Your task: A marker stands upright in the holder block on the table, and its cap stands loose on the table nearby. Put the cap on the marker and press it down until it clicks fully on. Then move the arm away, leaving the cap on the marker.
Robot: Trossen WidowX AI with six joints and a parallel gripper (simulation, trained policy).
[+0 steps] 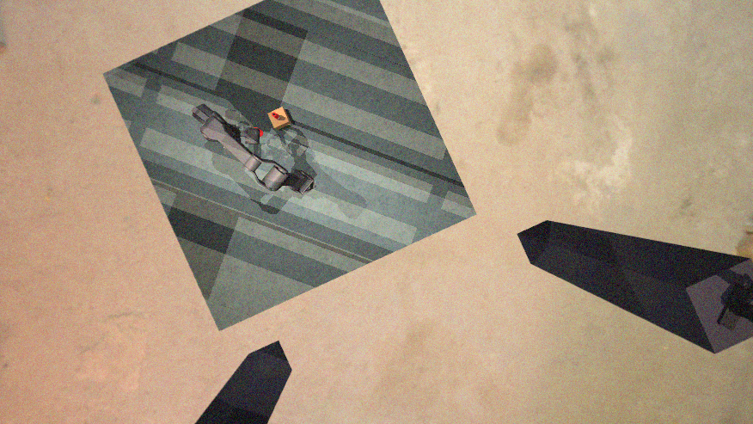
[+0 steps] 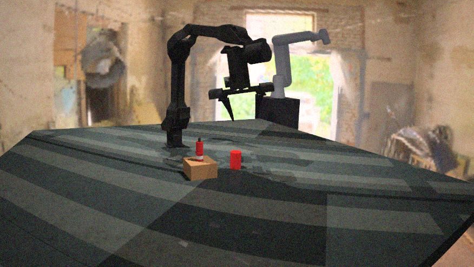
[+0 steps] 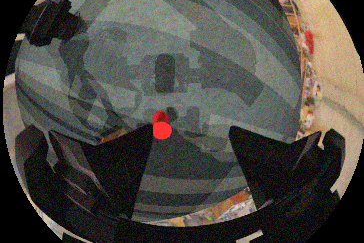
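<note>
Right now the red cap is 110 mm below my gripper tip, 40 mm to the right of it and 30 mm ahead of it. The rest, counted from my gripper tip: holder block 160 mm to the right, 110 mm below, 50 mm ahead; red marker 160 mm to the right, 60 mm below, 50 mm ahead.
</note>
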